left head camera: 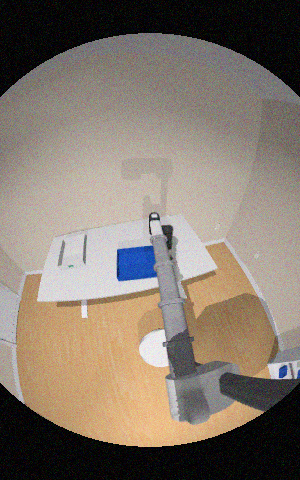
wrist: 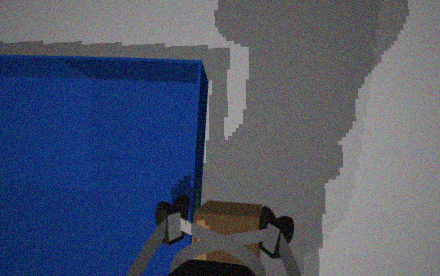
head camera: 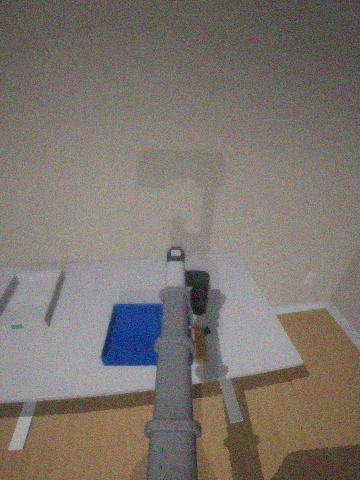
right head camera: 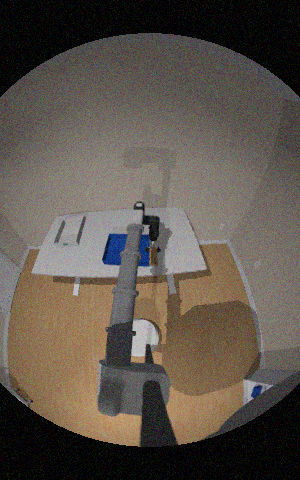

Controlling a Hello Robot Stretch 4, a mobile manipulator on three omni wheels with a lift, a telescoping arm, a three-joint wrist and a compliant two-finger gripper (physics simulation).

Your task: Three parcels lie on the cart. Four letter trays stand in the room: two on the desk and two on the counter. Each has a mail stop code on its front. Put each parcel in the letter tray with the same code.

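Places are measured from the robot's base along level axes (x ahead, y left, z up), in millimetres.
Pixels of known places: gripper, between the fingertips: [wrist: 221,216] [head camera: 195,334] [right head camera: 151,251]; robot's base, origin of its link: [left head camera: 159,346] [right head camera: 138,336].
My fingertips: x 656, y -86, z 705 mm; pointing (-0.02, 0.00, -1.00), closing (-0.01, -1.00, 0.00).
For each thing: its middle in the pictures, then the offset to it from my fingertips. "*": a spot on its surface instead. Level surfaces: height alone.
- brown box-shaped parcel, middle of its body: [head camera: 199,343] [right head camera: 153,255] dz +17, dx -52, dy -11 mm
- blue letter tray, middle of its body: [wrist: 17,200] [head camera: 149,332] [left head camera: 139,261] [right head camera: 127,248] dz +18, dx -3, dy +190 mm
- pale tray with grey side walls, middle of its body: [head camera: 30,298] [left head camera: 72,250] [right head camera: 69,230] dz +18, dx +160, dy +803 mm
- white table, height of its surface: dz -13 mm
- small green mark, a spot on its surface: [head camera: 17,326] [left head camera: 70,265] * dz +20, dx -5, dy +768 mm
My gripper [wrist: 221,216] [right head camera: 153,248] is shut on a brown box-shaped parcel [wrist: 230,209] [head camera: 200,345] [right head camera: 153,258]. The parcel is at the right wall of a blue letter tray [wrist: 100,140] [head camera: 132,335] [left head camera: 134,264] [right head camera: 114,250], mostly outside it. In the wrist view the left fingertip overlaps the tray's right edge. The gap between parcel and table cannot be told. The blue tray looks empty where it shows; the arm hides part of it, and its code is not readable. A pale tray with grey side walls [head camera: 56,300] [left head camera: 85,250] [right head camera: 81,231] stands at the left.
Both trays stand on a white table [head camera: 260,325] [left head camera: 195,250] [right head camera: 185,242] against the wall. A small green mark [head camera: 17,326] [left head camera: 71,266] is at the pale tray's front. A white round disc [left head camera: 151,347] [right head camera: 145,337] is low before the table. Blue items [left head camera: 283,371] [right head camera: 256,391] lie in white-walled compartments at lower right.
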